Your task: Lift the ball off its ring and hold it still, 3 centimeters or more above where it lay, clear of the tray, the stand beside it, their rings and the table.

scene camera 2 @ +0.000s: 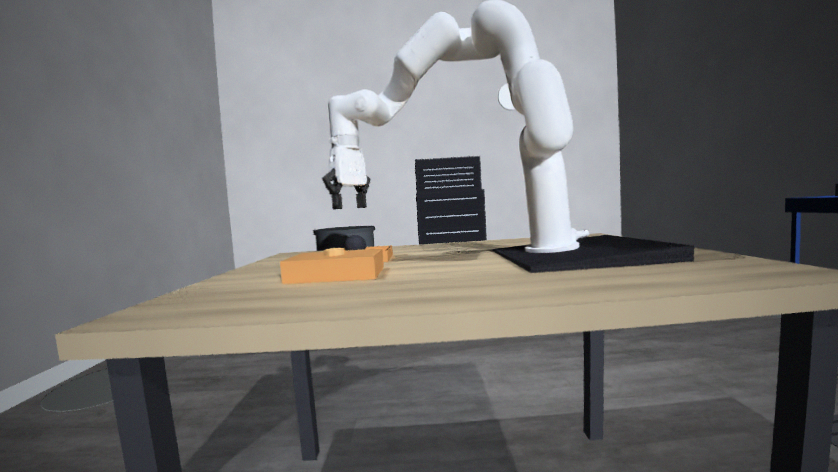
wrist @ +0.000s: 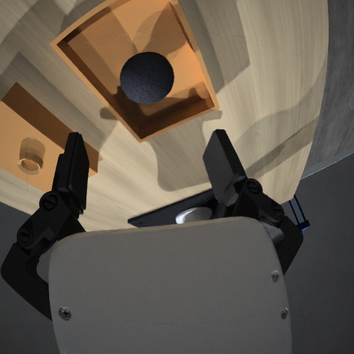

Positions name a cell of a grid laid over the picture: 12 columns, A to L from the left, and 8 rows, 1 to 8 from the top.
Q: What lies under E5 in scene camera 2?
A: An orange stand.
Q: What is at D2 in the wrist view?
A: An orange tray.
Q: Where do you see a dark ball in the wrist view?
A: E2
